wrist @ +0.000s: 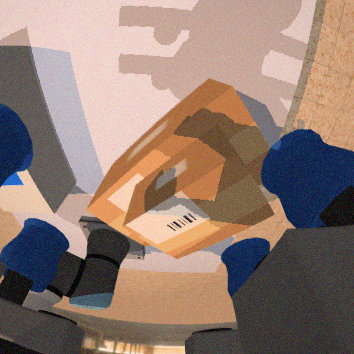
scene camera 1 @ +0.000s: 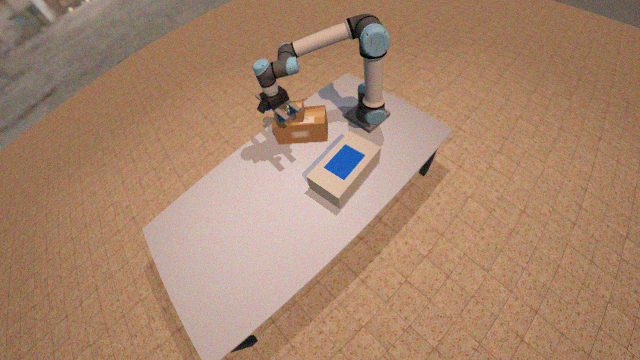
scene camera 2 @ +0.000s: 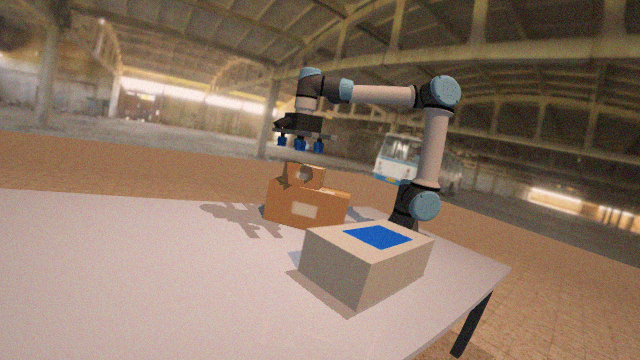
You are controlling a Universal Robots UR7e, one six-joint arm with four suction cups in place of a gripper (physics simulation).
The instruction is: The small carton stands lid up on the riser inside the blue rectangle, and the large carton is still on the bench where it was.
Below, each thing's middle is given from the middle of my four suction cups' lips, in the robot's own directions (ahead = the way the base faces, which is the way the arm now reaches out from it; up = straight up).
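Labels:
With the small carton (scene camera 2: 301, 174), my suction cup is 110 mm above it, 80 mm past it and 50 mm to the left of it. Going by their middles, of the things named here the small carton is the nearest to my suction cup. The large carton (scene camera 2: 291, 205) is 220 mm below my suction cup, 110 mm behind it and 20 mm to the right of it. The beige riser (scene camera 2: 359, 263) is 380 mm to the left of my suction cup, 240 mm below it and 70 mm behind it, and going by their middles, the riser is the farthest from my suction cup of the things named here.

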